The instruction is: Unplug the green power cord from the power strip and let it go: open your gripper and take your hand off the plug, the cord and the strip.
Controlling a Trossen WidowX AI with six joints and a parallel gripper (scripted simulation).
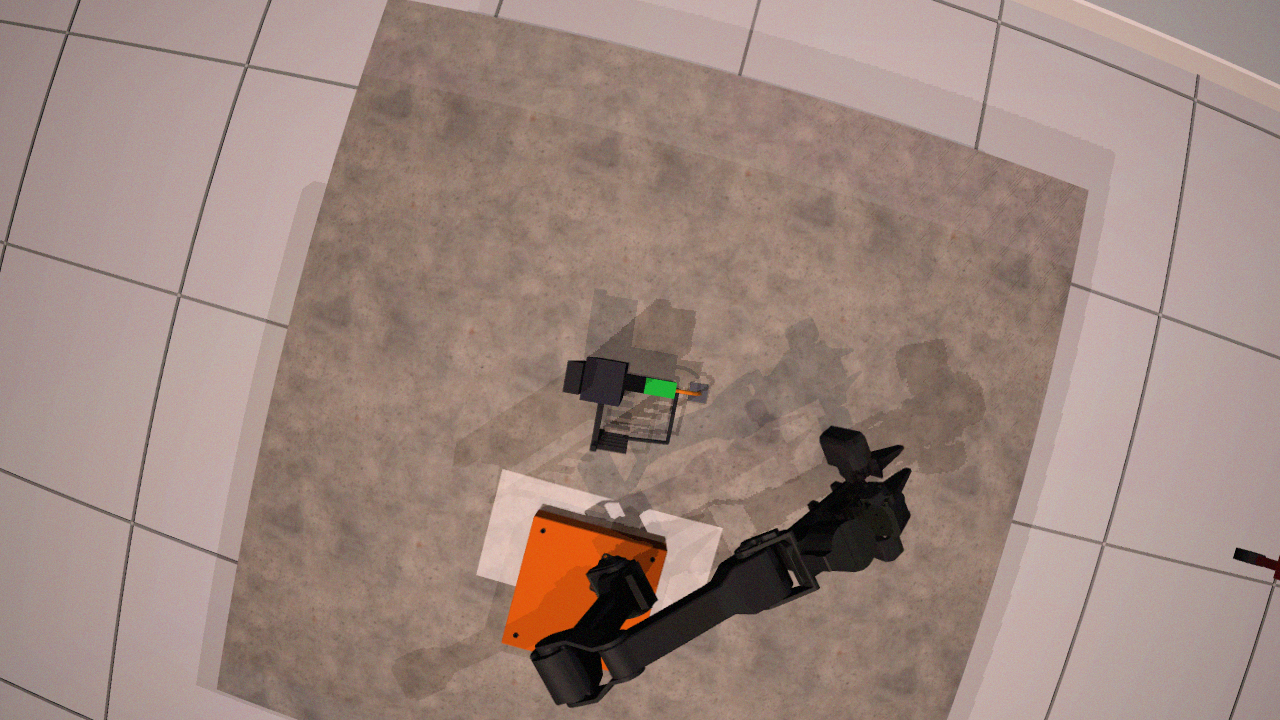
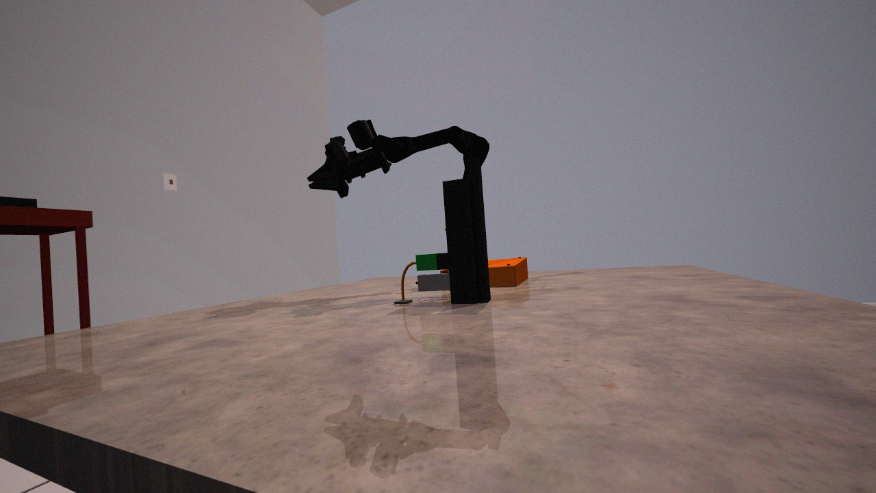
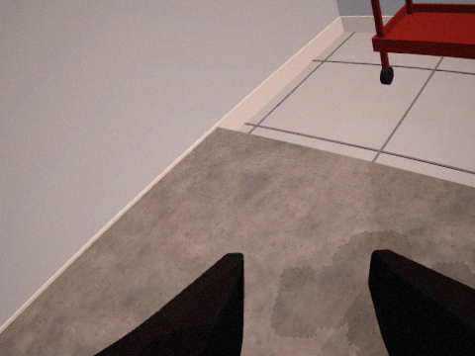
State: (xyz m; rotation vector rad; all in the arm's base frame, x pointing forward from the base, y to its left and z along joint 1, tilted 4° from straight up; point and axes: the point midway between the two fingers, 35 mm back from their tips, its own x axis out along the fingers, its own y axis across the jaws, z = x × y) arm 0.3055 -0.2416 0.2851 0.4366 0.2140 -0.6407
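Right now my gripper tip is 33 cm to the right of the green plug, 21 cm above it and 5 cm past it.
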